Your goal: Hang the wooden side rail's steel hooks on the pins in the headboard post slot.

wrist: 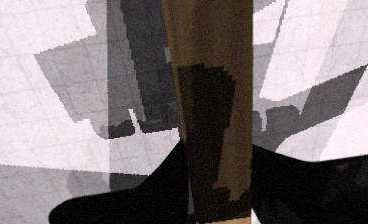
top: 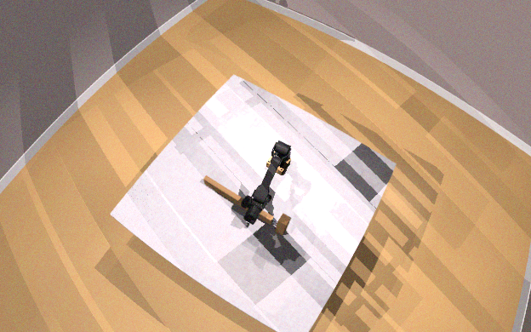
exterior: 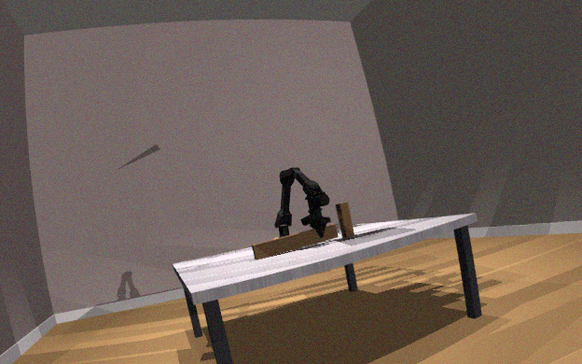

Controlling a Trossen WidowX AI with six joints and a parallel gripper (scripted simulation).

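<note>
Right now the headboard post is 15 cm to the left of my gripper tip and 5 cm above it.
</note>
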